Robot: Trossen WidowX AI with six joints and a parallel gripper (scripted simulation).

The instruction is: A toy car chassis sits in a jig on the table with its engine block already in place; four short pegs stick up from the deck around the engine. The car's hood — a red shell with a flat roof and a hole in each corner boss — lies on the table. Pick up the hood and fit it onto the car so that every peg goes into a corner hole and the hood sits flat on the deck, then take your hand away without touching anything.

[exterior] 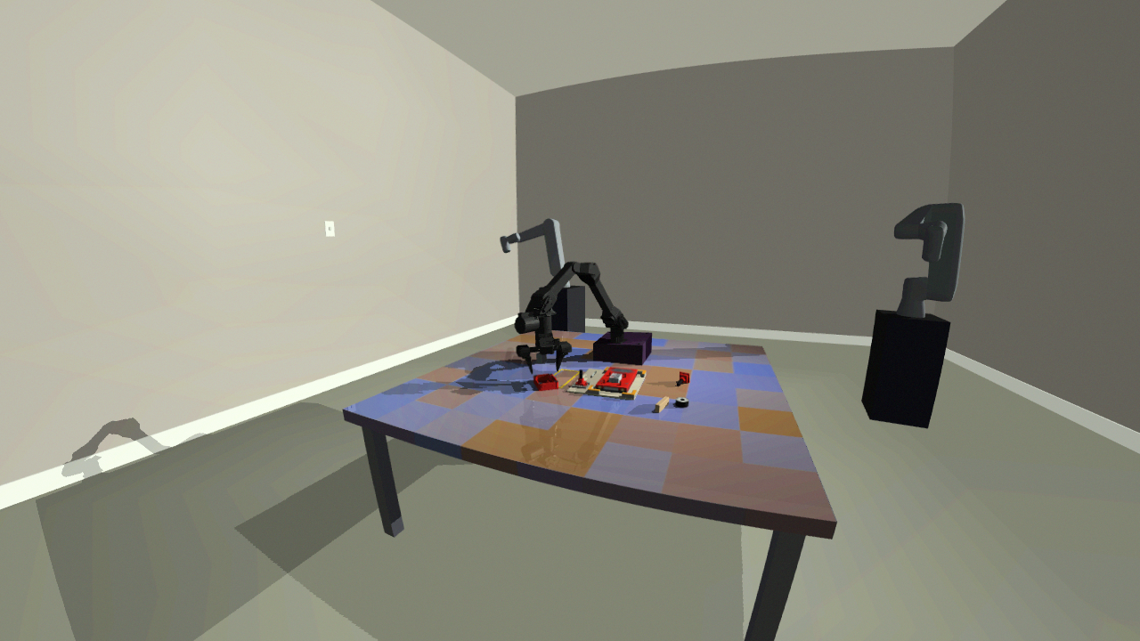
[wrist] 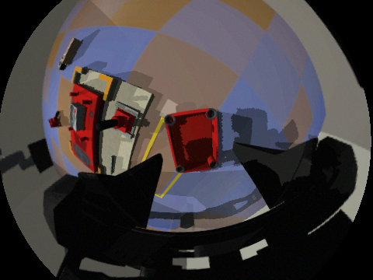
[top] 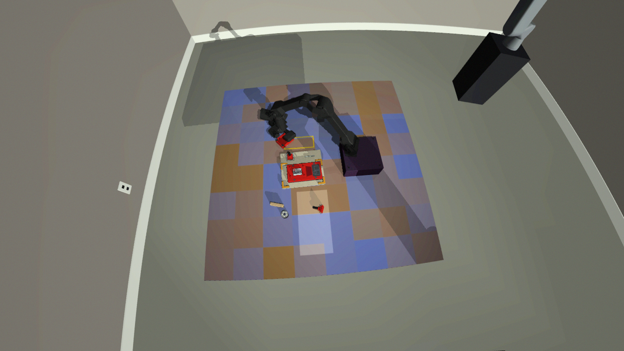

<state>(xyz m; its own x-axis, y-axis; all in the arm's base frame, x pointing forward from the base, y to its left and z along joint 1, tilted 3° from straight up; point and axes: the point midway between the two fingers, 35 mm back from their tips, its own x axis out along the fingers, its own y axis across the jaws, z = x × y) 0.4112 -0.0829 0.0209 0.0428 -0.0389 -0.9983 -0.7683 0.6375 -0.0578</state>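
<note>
Right now the red hood is 4 cm below my gripper tip. From my gripper tip the other things lie so: wooden block 2 cm behind, 42 cm to the left, 4 cm below; then grey engine block 11 cm behind, 22 cm to the left, 2 cm below; then cream jig 13 cm behind, 20 cm to the left, 4 cm below.
</note>
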